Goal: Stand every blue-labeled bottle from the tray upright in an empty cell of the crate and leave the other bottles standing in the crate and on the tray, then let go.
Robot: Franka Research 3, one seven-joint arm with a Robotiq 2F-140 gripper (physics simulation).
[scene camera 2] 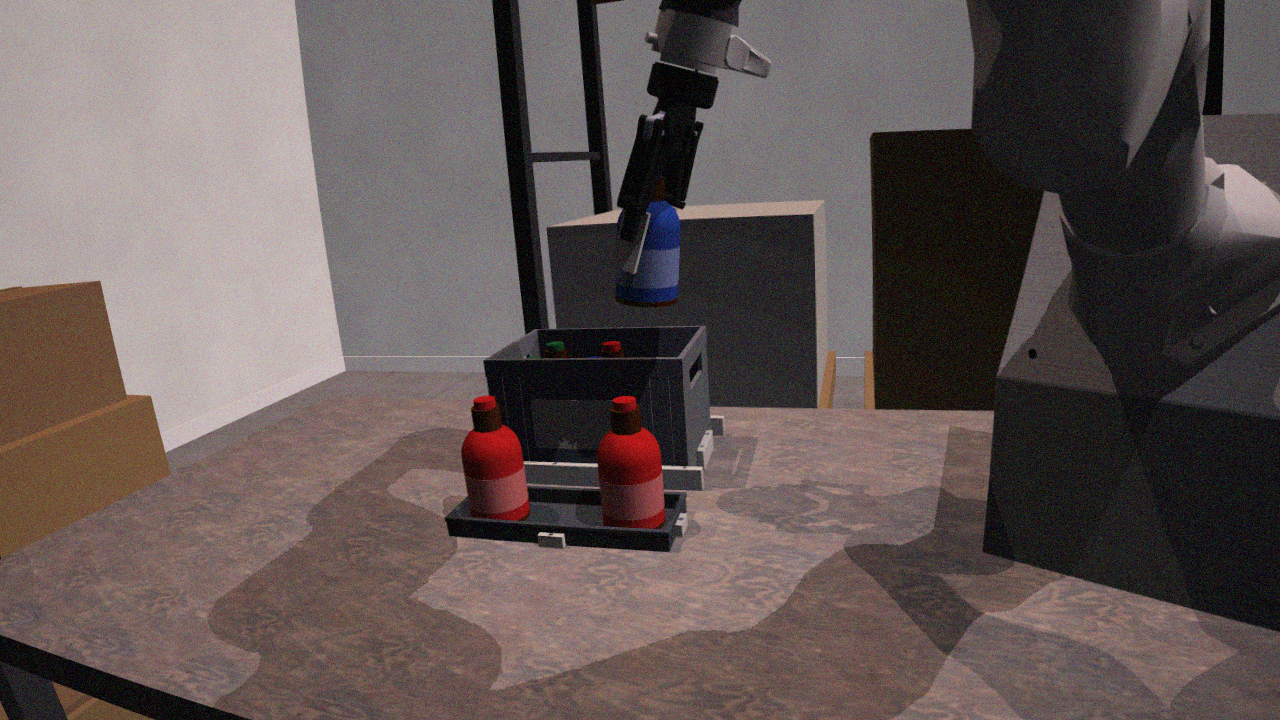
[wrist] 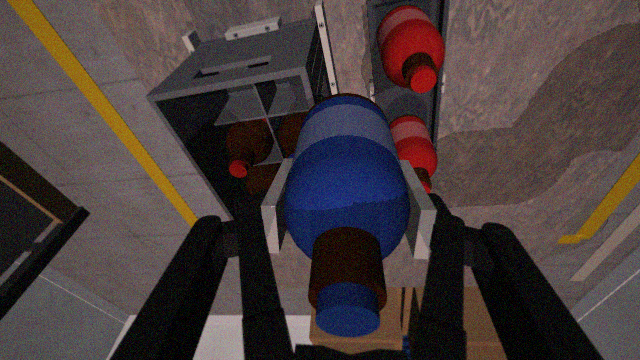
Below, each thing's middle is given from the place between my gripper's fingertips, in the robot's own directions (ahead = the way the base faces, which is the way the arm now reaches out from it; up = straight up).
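Blue-labeled bottle point(scene camera 2: 655, 284): 3 cm above my hand, 1 cm behind it. Red-capped bottle point(wrist: 249, 143): from my hand, 11 cm ahead, 16 cm to the right, 22 cm below. Nearest to my hand of the things named here, going by their middles: the blue-labeled bottle.
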